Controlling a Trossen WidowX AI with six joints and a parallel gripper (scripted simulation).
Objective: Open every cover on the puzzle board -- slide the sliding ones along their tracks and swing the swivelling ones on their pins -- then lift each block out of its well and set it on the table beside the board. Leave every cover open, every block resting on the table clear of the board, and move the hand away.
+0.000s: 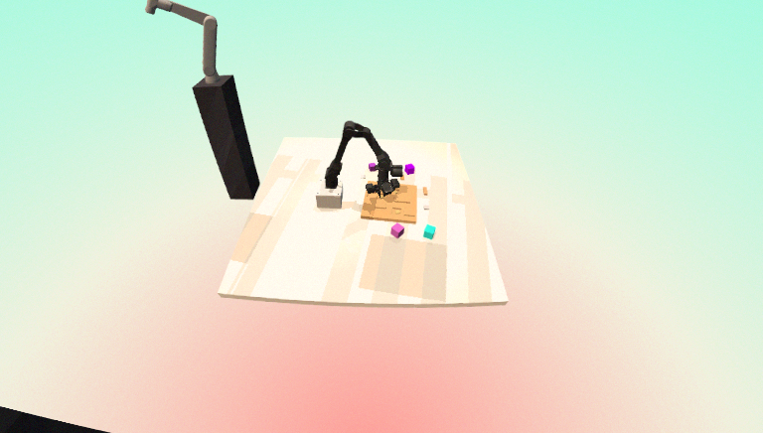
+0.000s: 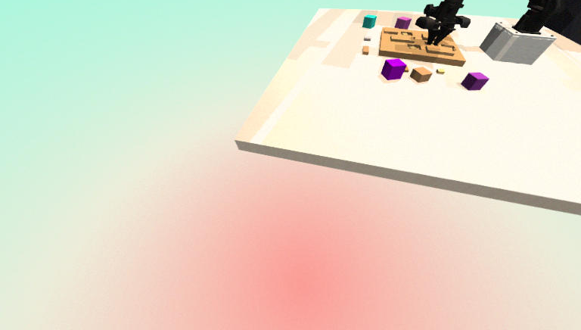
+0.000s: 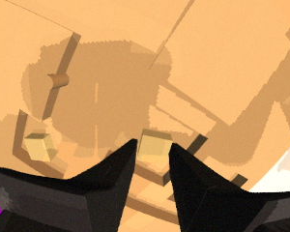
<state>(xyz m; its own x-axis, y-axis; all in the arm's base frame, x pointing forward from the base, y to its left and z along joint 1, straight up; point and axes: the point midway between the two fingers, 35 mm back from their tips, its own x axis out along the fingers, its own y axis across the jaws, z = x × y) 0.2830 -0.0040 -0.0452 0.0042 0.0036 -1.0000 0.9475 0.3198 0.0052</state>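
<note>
Now: gripper tip 5 cm past the dark purple block and 28 cm to the right of it. The rest, counted from my gripper tip: small grey piece 25 cm ahead, 7 cm to the right, 1 cm below; magenta block 7 cm ahead, 26 cm to the right, 1 cm above; small orange piece 26 cm ahead, 7 cm to the left, 1 cm below.
</note>
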